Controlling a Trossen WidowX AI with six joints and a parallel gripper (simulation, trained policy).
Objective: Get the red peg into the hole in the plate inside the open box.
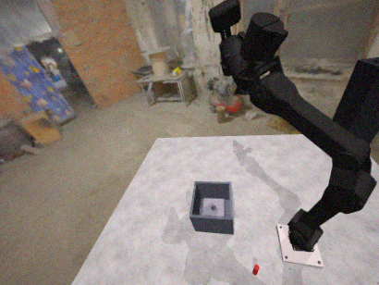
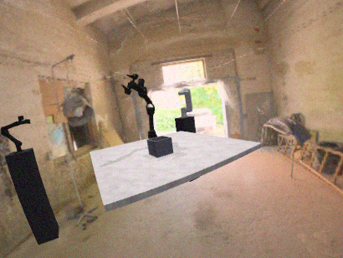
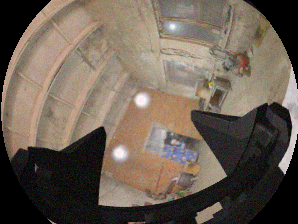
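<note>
The red peg is 630 mm below my gripper tip, 410 mm to the left of it and 70 mm behind it.
</note>
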